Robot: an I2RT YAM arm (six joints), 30 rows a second.
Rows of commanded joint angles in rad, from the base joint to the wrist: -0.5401, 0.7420, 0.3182, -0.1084, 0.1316, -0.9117; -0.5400, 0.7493, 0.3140, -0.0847, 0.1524, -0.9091; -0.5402, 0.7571, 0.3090, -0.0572, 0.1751, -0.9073; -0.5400, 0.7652, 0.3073, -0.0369, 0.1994, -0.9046; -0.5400, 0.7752, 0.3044, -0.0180, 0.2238, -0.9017; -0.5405, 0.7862, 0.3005, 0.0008, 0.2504, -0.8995; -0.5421, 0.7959, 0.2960, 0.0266, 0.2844, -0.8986; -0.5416, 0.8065, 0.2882, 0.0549, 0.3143, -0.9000
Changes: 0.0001, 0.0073, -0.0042, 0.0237, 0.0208, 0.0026; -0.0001, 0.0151, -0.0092, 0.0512, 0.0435, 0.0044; 0.0001, 0.0232, -0.0109, 0.0715, 0.0678, 0.0071; 0.0001, 0.0332, -0.0138, 0.0904, 0.0922, 0.0100; -0.0004, 0.0442, -0.0177, 0.1092, 0.1188, 0.0122; -0.0020, 0.0539, -0.0222, 0.1350, 0.1528, 0.0131; -0.0015, 0.0645, -0.0300, 0.1633, 0.1827, 0.0117
